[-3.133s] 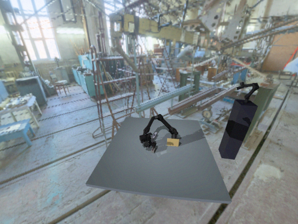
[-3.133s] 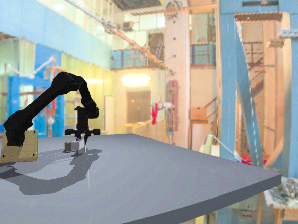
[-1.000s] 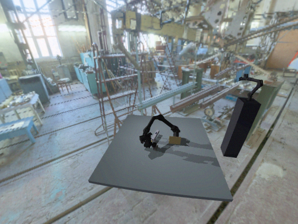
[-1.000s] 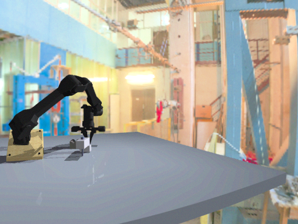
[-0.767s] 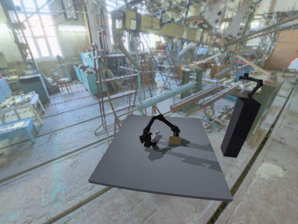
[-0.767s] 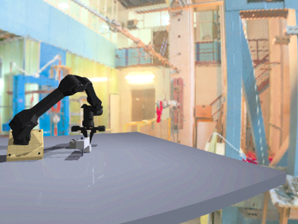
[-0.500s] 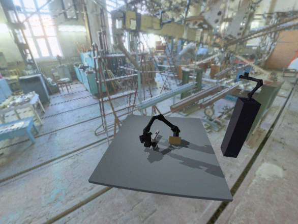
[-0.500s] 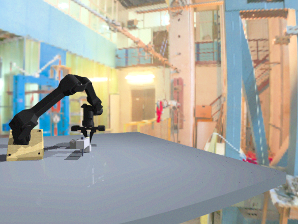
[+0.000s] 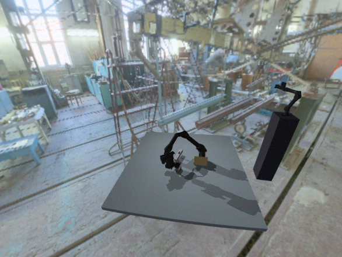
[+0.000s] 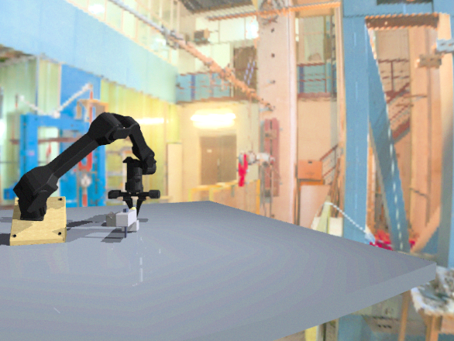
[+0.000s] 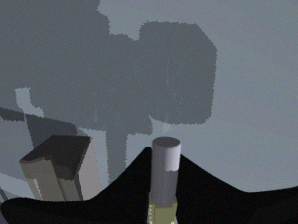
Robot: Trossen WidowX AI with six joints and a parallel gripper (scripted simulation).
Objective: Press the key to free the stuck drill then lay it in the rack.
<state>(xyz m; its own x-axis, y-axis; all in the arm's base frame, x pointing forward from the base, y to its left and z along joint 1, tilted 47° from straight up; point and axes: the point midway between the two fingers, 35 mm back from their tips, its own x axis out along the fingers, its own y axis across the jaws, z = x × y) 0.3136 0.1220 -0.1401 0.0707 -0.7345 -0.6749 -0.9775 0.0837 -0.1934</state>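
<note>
Right now my gripper tip is 4 cm to the left of the drill, 4 cm below it and 1 cm past it. From my gripper tip the other things lie so: light grey block 20 cm to the right, 4 cm behind, 3 cm above; then rack 8 cm behind, 2 cm to the right.
</note>
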